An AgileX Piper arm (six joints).
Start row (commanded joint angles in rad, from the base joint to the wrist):
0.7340, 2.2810, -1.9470, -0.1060, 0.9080, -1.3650
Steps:
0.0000, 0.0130, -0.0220, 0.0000, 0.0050, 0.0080
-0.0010, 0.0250, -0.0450, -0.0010, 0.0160, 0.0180
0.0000, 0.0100, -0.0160, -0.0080, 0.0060, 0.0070
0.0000, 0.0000, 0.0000, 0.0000, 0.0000, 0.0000
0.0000, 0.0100, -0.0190, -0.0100, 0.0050, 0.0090
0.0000, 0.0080, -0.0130, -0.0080, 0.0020, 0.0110
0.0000, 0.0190, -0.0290, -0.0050, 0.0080, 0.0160
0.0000, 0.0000, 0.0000, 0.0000, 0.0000, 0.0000
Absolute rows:
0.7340, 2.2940, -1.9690, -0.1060, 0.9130, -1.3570
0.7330, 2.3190, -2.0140, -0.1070, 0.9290, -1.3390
0.7330, 2.3290, -2.0300, -0.1150, 0.9350, -1.3320
0.7330, 2.3290, -2.0300, -0.1150, 0.9350, -1.3320
0.7330, 2.3390, -2.0490, -0.1250, 0.9400, -1.3230
0.7330, 2.3470, -2.0620, -0.1330, 0.9420, -1.3120
0.7330, 2.3660, -2.0910, -0.1380, 0.9500, -1.2960
0.7330, 2.3660, -2.0910, -0.1380, 0.9500, -1.2960

